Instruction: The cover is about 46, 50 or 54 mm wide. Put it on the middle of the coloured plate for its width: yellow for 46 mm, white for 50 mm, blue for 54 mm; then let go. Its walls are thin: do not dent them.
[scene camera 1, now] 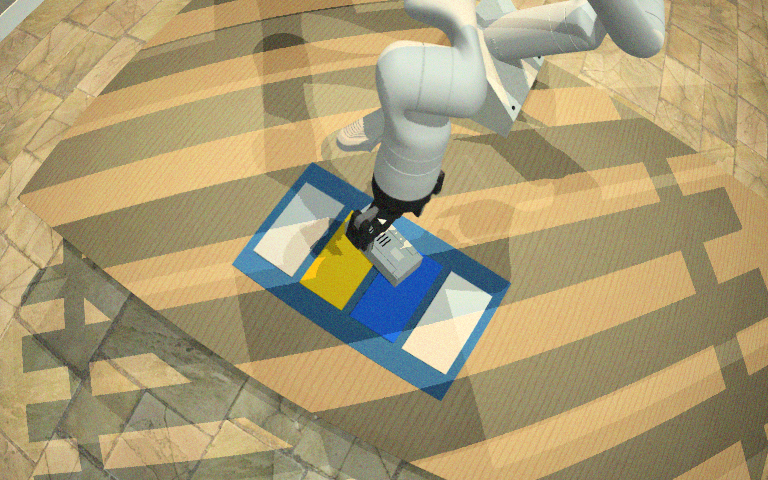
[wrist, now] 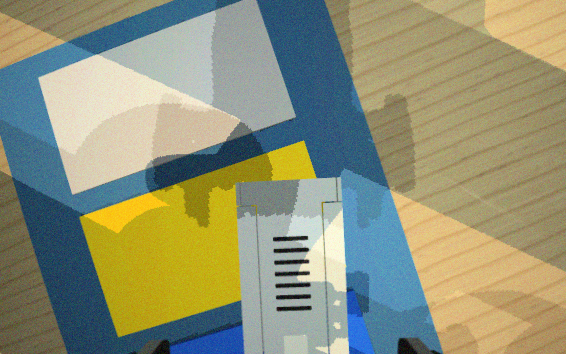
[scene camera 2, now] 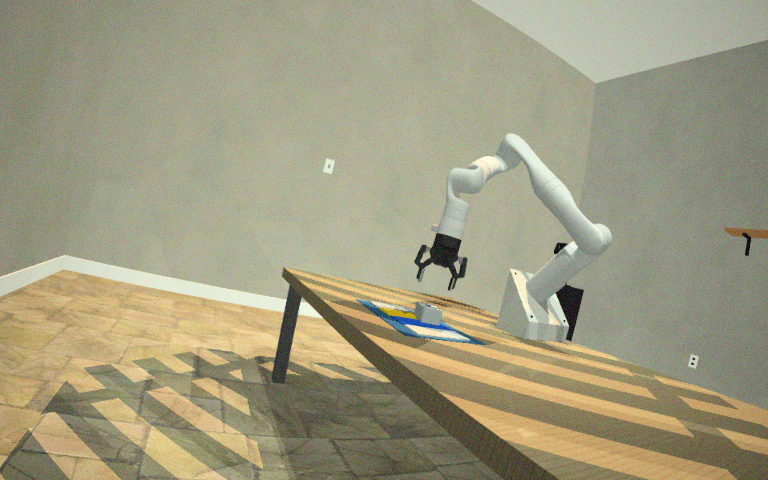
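Pixels of known places: gripper, fingertip midpoint: (scene camera 1: 390, 229) (scene camera 2: 434, 286); arm's base at its link origin: (scene camera 1: 497, 38) (scene camera 2: 535, 290).
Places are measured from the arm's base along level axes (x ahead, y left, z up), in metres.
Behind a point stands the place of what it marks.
The grey box-shaped cover (scene camera 1: 396, 260) @[x 0.433, y 0.055, z -0.106 m] (scene camera 2: 428, 313) @[x 0.444, y 0.076, z -0.119 m] (wrist: 292, 325) @[x 0.421, y 0.035, z -0.107 m], with dark slots on top, lies across the yellow plate (scene camera 1: 336, 280) @[x 0.499, y -0.010, z -0.147 m] (wrist: 175, 270) @[x 0.485, y -0.007, z -0.147 m] and the blue plate (scene camera 1: 396, 308) @[x 0.486, y 0.092, z -0.147 m] (wrist: 210, 341) @[x 0.479, y 0.042, z -0.147 m], bridging the strip between them. It is turned at an angle to the plates and lies toward the side nearer the robot base. My gripper (scene camera 1: 376, 229) @[x 0.420, y 0.030, z -0.046 m] (scene camera 2: 435, 283) @[x 0.420, y 0.030, z -0.046 m] (wrist: 284, 347) @[x 0.420, y 0.030, z -0.046 m] is open and empty, above the cover and apart from it. In the wrist view the fingertips show on either side of the cover. The cover's near end is cut off there.
One white plate (scene camera 1: 288, 249) @[x 0.499, y -0.104, z -0.147 m] (wrist: 150, 85) @[x 0.463, y -0.121, z -0.147 m] lies beside the yellow one, another white plate (scene camera 1: 453, 322) @[x 0.458, y 0.180, z -0.147 m] (scene camera 2: 436, 332) @[x 0.468, y 0.180, z -0.146 m] beside the blue one. All lie on a blue mat (scene camera 1: 317, 305) @[x 0.549, y -0.013, z -0.150 m] (wrist: 65, 260) @[x 0.555, y -0.034, z -0.151 m] on the wooden table. The robot base (scene camera 2: 532, 311) @[x 0.057, y 0.068, z -0.066 m] stands behind the mat.
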